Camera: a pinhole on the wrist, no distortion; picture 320 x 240 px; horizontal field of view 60.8 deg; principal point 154.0 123.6 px. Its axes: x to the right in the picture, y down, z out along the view. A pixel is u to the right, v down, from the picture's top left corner.
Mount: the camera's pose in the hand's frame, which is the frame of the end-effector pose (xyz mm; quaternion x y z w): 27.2 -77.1 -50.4 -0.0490 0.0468 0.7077 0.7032
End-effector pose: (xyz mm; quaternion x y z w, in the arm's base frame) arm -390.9 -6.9 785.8 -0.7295 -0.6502 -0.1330 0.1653
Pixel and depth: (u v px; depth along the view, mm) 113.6 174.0 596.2
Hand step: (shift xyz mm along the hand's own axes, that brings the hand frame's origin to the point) -84.5 -84.7 552.0
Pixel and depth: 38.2 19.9 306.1
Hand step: 143.3 -163.7 270.8
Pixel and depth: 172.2 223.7 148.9
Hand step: -28.0 -47.5 95.6
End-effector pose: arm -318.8 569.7 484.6 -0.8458 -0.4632 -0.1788 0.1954
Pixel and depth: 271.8 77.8 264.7
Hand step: 70.0 72.3 196.5
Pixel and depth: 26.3 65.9 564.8
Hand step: 146.3 -262.0 545.3
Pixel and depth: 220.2 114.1 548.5
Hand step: 43.6 129.1 475.1
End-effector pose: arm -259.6 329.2 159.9 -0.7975 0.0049 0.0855 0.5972
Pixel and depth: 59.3 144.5 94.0
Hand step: 19.9 -96.8 47.1
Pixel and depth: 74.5 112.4 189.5
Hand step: 34.7 -106.2 144.8
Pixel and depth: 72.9 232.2 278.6
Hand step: -84.2 -122.3 236.5
